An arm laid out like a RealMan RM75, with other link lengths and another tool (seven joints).
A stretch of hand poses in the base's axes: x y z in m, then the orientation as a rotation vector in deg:
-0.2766 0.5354 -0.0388 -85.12 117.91 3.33
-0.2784 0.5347 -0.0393 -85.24 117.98 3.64
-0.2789 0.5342 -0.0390 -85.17 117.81 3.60
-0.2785 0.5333 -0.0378 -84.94 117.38 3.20
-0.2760 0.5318 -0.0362 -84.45 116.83 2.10
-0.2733 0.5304 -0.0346 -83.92 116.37 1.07
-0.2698 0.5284 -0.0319 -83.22 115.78 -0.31
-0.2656 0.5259 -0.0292 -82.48 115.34 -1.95
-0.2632 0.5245 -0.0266 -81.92 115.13 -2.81
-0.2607 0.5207 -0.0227 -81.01 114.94 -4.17
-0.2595 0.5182 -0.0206 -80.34 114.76 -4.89
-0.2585 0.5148 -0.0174 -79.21 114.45 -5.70
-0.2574 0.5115 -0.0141 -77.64 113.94 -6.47
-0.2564 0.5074 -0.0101 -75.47 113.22 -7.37
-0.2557 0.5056 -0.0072 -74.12 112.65 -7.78
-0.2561 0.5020 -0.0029 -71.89 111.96 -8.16
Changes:
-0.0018 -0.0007 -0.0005 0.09 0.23 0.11
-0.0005 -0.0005 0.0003 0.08 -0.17 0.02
0.0004 -0.0009 0.0012 0.05 -0.57 -0.05
0.0025 -0.0015 0.0016 -0.18 -1.05 -0.32
0.0027 -0.0014 0.0016 -0.16 -0.97 -0.36
0.0035 -0.0020 0.0027 -0.24 -1.27 -0.50
0.0042 -0.0025 0.0027 -0.44 -1.28 -0.65
0.0024 -0.0014 0.0026 -0.16 -0.71 -0.45
0.0025 -0.0038 0.0039 -0.29 -1.03 -0.79
0.0012 -0.0025 0.0021 -0.04 -0.67 -0.50
0.0010 -0.0034 0.0032 0.18 -0.97 -0.73
0.0011 -0.0033 0.0033 0.48 -1.27 -0.90
0.0010 -0.0041 0.0040 0.75 -1.69 -1.20
0.0007 -0.0018 0.0029 0.59 -1.09 -0.66
-0.0004 -0.0036 0.0043 1.09 -1.48 -1.12

